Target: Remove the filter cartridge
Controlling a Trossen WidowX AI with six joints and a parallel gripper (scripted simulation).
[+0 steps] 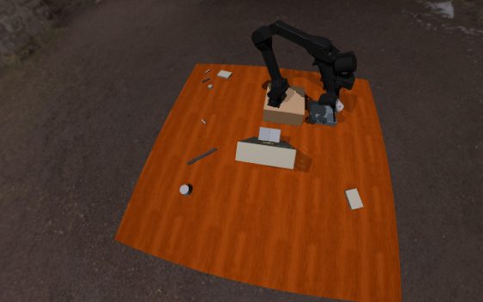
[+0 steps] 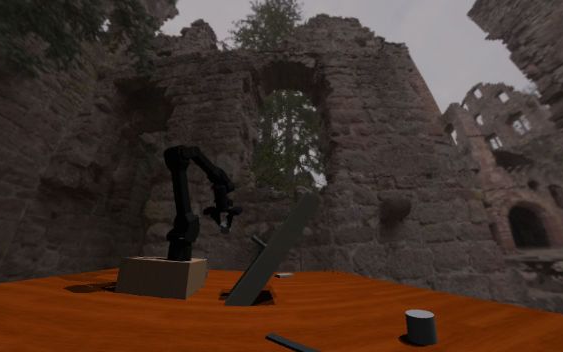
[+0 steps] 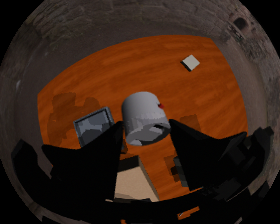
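The tray lies 16 cm behind my gripper tip, 1 cm to the right of it and 24 cm below it. Round my gripper tip: round filter cartridge right at my gripper tip; then grey service panel 25 cm ahead, 24 cm to the right, 7 cm below.
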